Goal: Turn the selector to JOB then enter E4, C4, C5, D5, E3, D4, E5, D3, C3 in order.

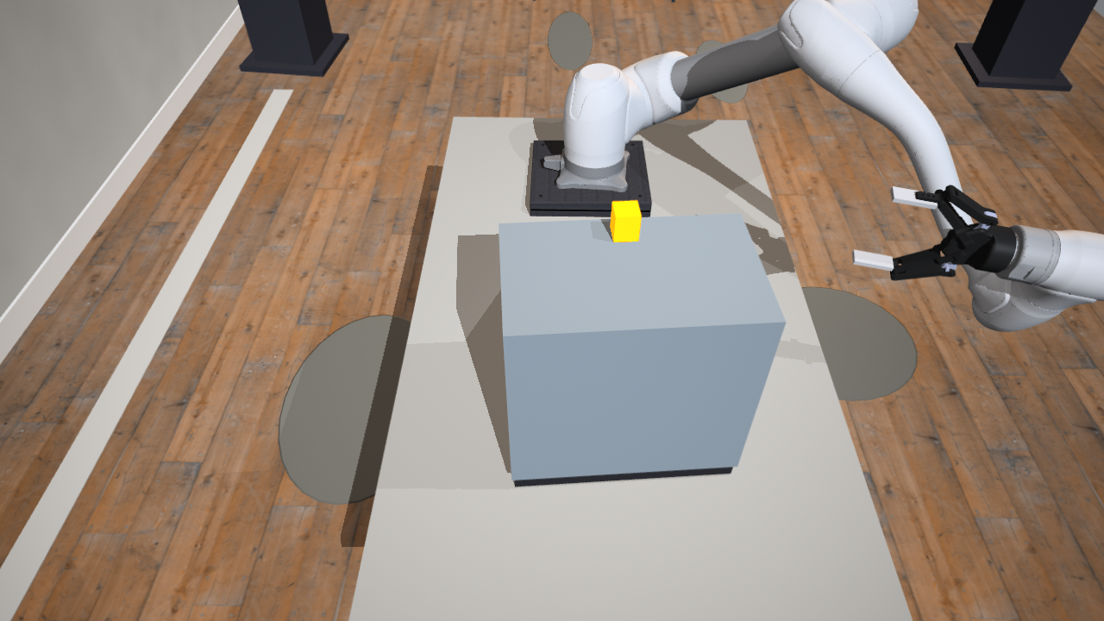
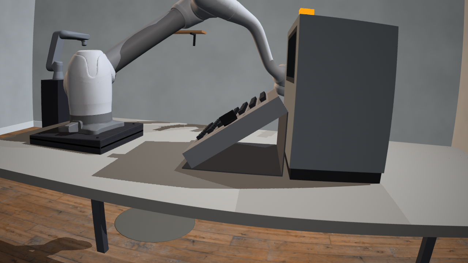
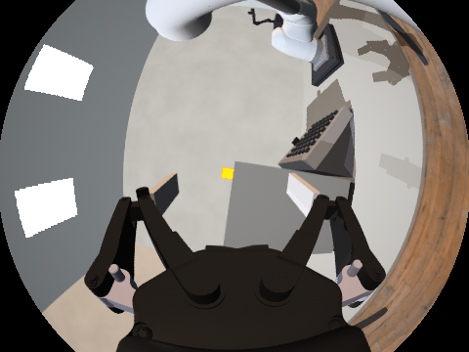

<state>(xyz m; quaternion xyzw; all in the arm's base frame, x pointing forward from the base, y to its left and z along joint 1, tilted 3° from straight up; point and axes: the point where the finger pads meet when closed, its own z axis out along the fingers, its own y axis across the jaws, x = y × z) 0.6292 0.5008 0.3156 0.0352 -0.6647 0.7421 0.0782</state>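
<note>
My hand is 39 cm to the left of the key, 29 cm above it and 16 cm past it. Also, from my hand: black selector knob (57 cm to the right, 25 cm below, 9 cm behind); sloped keypad panel (46 cm to the right, 30 cm below, 9 cm behind).
</note>
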